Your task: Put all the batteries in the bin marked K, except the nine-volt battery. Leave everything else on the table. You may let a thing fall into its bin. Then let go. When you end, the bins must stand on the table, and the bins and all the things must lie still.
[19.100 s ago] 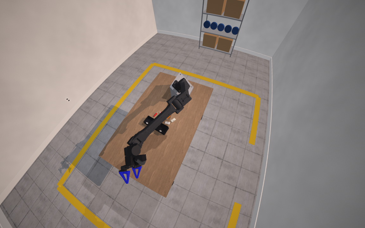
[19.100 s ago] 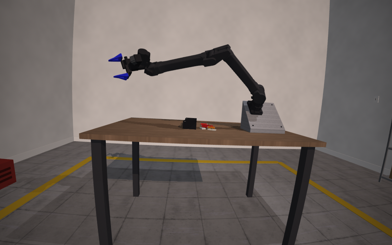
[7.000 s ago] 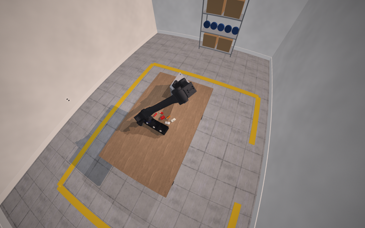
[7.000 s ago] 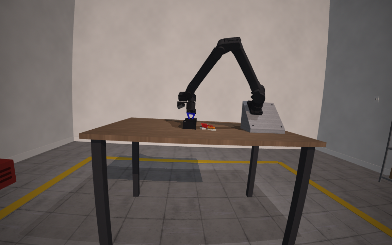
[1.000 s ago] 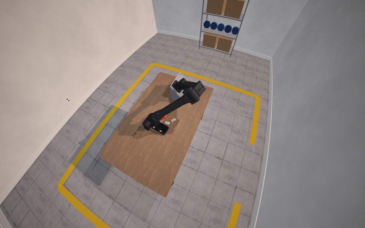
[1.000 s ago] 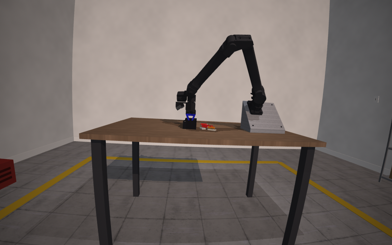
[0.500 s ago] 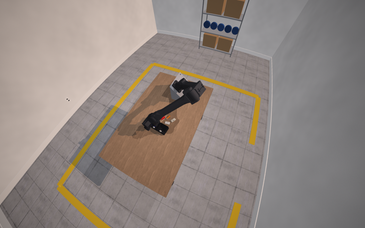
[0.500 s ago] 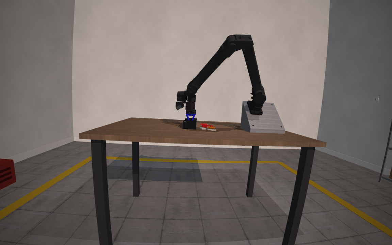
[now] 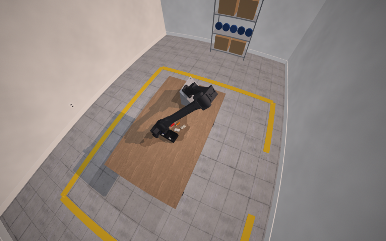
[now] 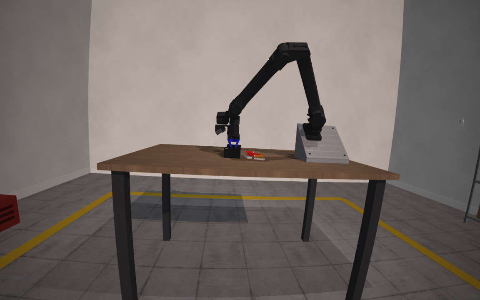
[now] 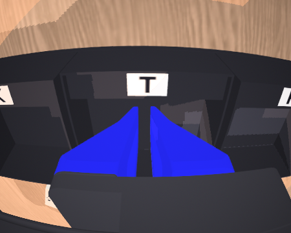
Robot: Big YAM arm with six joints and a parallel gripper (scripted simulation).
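Now: the black bin right at my hand. From my hand the other things lie so: red nine-volt battery (100 mm behind, 10 mm to the left, 20 mm below); then red cylindrical battery (110 mm behind, 70 mm to the right, 20 mm below); then orange cylindrical battery (140 mm behind, 70 mm to the left, 20 mm below).
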